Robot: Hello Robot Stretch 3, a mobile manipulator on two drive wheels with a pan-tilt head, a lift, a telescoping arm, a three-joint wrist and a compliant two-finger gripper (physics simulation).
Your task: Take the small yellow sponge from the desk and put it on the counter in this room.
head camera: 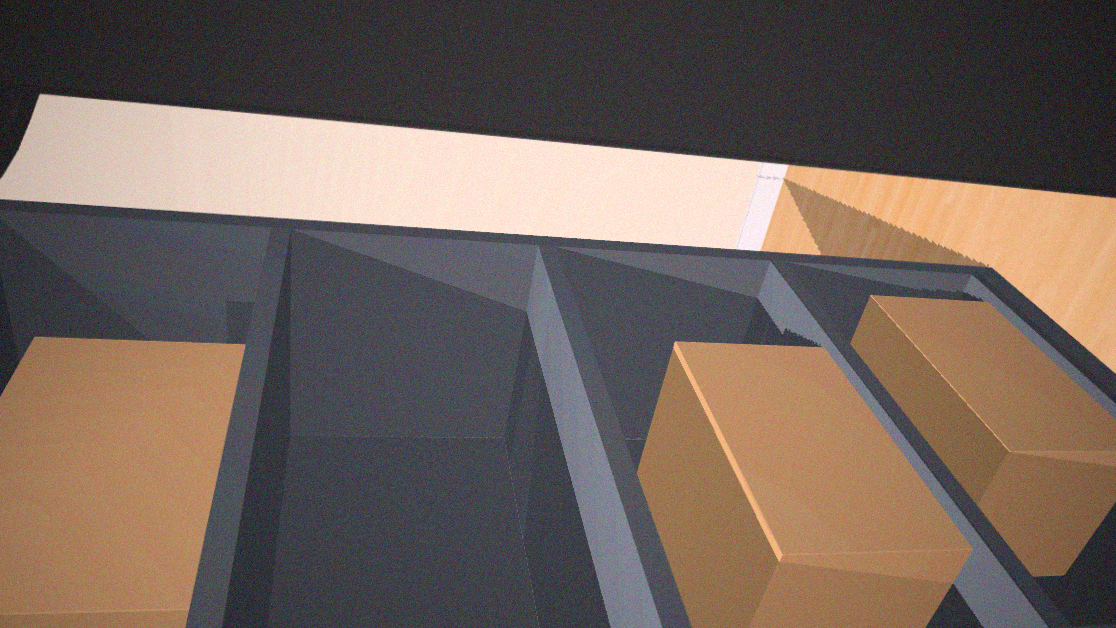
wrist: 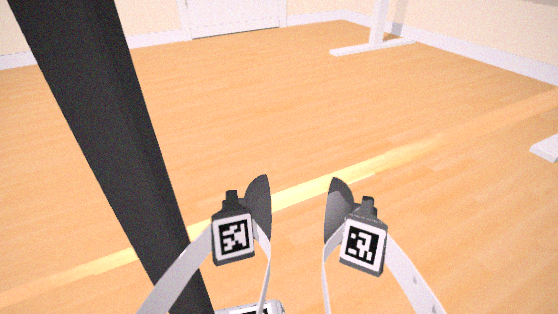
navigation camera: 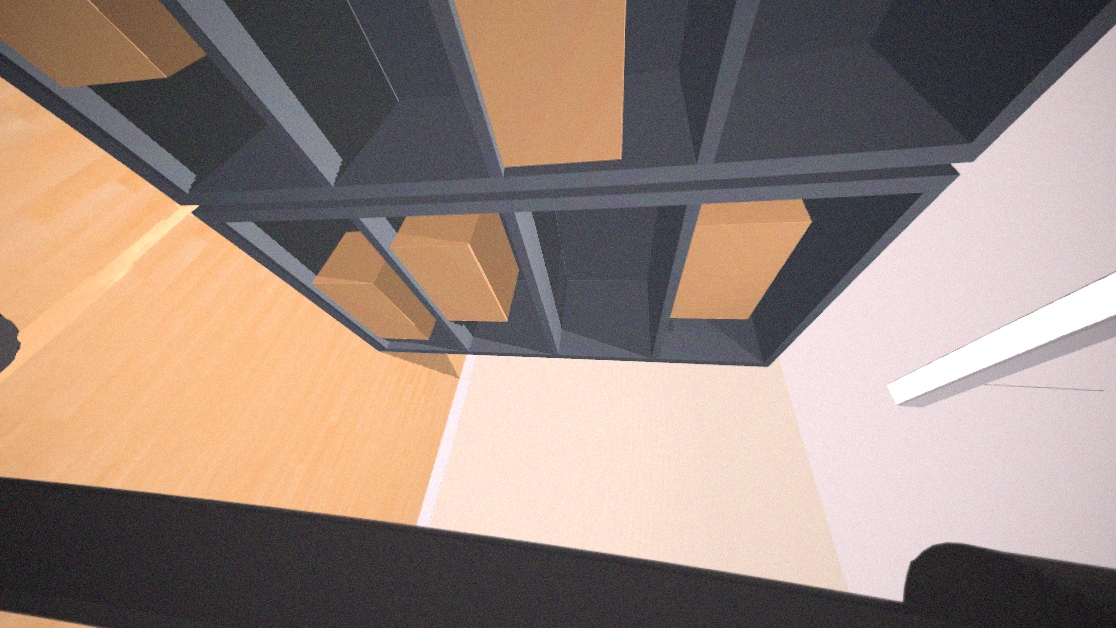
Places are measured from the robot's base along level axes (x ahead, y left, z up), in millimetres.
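Pixels of known places: gripper, fingertip midpoint: (wrist: pixel 298 199).
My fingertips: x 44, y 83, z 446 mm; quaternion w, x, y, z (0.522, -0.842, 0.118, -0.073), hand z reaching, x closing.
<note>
Behind a point stands the place of what it marks.
My gripper (wrist: pixel 298 199) {x 44, y 83, z 446 mm} is open in the wrist view, with nothing between its two fingertips. It hangs above the wooden floor. A white desk leg (wrist: pixel 378 25) {x 1029, y 1784, z 154 mm} with a long flat foot stands at the upper right of the wrist view. Another white foot (wrist: pixel 546 148) shows at the right edge. The desk top does not show there. The small yellow sponge does not show in the head, navigation or wrist views. I cannot make out a counter in them.
A dark grey shelf unit (head camera: pixel 585 437) (navigation camera: pixel 593 175) with several compartments stands against the wall (head camera: pixel 390 171) {x -1627, y 2009, z 1218 mm} (navigation camera: pixel 624 437) {x -1196, y 2127, z 1327 mm}. Some compartments hold brown boxes (head camera: pixel 819 437) (navigation camera: pixel 561 85). A white door (wrist: pixel 230 17) {x 105, y 2467, z 128 mm} is at the far wall. My black mast (wrist: pixel 115 125) {x -58, y 116, z 495 mm} crosses the left of the wrist view.
</note>
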